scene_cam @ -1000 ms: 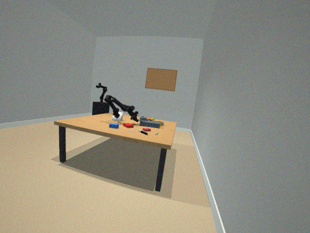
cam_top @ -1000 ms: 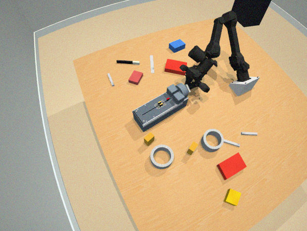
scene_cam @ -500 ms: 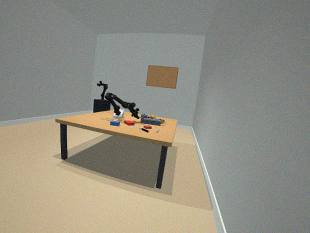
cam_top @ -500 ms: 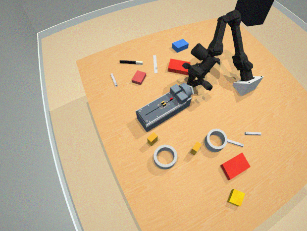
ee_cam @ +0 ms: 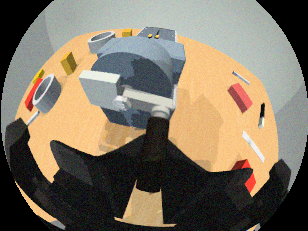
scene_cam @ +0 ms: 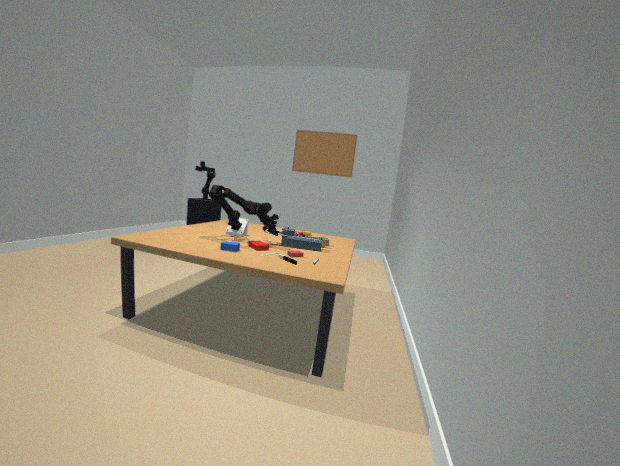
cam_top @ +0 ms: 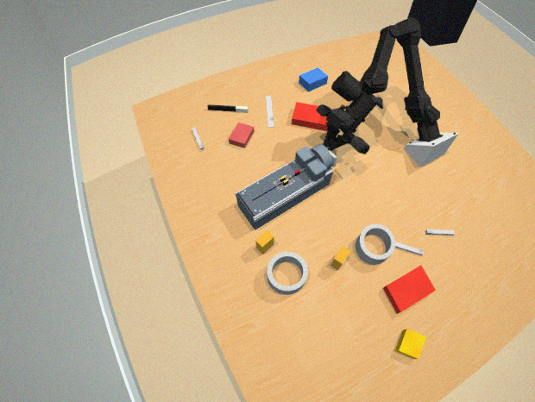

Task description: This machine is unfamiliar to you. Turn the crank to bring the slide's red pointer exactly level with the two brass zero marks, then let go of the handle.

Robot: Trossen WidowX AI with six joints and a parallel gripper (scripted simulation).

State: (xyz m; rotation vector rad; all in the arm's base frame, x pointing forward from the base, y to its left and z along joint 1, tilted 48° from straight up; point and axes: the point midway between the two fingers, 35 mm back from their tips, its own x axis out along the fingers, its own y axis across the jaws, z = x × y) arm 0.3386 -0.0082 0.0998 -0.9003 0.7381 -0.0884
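The red pointer lies 11 cm ahead of my gripper tip, 6 cm to the left of it and 2 cm above it. Also, from my gripper tip: red block 20 cm ahead, 18 cm to the right, 5 cm below; dark crank handle 2 cm behind, 3 cm above; black marker 19 cm ahead, 31 cm to the right, 5 cm below.
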